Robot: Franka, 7 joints.
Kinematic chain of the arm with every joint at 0, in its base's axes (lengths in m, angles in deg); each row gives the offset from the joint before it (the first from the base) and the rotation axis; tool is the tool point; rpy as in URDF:
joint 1: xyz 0 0 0.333 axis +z
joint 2: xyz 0 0 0 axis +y
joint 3: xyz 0 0 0.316 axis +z
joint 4: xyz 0.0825 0 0 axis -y
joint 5: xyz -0.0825 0 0.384 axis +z
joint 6: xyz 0 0 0 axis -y
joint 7: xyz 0.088 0 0 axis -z
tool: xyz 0 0 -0.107 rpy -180 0 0
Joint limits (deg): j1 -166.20..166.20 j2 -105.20..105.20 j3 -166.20..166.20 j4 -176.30..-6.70 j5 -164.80..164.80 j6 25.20..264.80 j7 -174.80..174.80
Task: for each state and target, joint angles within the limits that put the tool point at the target. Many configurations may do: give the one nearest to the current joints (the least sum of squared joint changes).
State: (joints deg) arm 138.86 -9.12 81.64 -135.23 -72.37 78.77 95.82
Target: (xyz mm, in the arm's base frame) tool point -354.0 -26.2 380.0
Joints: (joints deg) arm 132.65 -19.00 71.28 -148.12 -68.13 67.81 95.82
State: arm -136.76 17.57 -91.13 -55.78 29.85 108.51 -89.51
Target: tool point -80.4 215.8 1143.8
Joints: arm -146.43 -3.36 -97.26 -20.45 30.21 120.70 -89.51
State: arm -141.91 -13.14 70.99 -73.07 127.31 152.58 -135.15
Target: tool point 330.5 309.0 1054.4
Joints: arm -103.65 -35.90 67.95 -29.15 126.12 148.23 -135.15
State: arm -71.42 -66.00 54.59 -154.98 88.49 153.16 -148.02
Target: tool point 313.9 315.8 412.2
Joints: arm -32.12 -70.64 78.20 -145.38 88.42 147.24 -148.02
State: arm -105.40 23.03 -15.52 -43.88 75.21 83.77 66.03
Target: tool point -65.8 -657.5 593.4
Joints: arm -98.74 27.62 -10.95 -63.38 68.01 68.39 66.03
